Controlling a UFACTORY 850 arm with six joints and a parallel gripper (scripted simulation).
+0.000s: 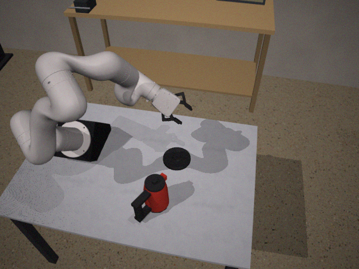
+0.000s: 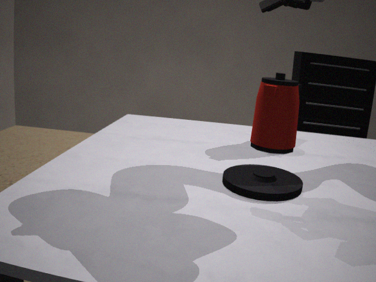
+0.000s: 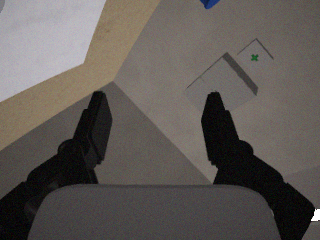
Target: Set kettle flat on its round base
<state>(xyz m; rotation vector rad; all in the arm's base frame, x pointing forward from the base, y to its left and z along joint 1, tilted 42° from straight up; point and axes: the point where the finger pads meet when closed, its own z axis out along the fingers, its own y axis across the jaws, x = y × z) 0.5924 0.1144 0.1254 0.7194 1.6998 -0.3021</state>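
The red kettle lies 13 cm behind my hand, 28 cm to the right of it and 26 cm below it. The rest, counted from my hand: round black base (4 cm behind, 2 cm to the left, 34 cm below).
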